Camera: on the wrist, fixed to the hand. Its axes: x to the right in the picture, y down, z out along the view.
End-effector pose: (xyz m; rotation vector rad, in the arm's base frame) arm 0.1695 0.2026 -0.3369 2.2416 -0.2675 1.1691
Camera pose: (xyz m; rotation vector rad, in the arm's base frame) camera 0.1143 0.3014 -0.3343 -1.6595 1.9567 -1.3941
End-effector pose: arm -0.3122 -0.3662 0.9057 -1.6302 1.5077 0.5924
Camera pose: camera -0.2809 -0.4347 0.9902 -0.0879 2.4351 1.3606
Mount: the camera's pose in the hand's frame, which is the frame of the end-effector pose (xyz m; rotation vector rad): -0.0218 -0.0548 -0.0966 0.0331 -0.1242 1.5325
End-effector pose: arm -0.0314 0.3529 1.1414 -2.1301 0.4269 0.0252
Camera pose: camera -0.0487 0.3086 1.2441 -1.2832 1.8133 0.9744
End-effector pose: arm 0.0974 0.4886 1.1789 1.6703 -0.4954 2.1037
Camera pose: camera 0.0500 0.5828 1.1377 -0.8940 1.3758 -1.6532
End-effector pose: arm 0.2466 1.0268 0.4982 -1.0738 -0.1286 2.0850
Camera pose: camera 0.3569 1.0268 0.4730 0.7651 -0.6588 -2.3530
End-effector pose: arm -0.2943 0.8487 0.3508 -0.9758 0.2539 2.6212
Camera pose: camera -0.2007 0.8675 0.2900 0.3139 -0.7372 -1.9137
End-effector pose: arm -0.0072 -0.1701 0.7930 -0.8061 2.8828 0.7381
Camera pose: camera 0.0459 -0.2455 0.8586 -1.4099 -2.5439 -0.5743
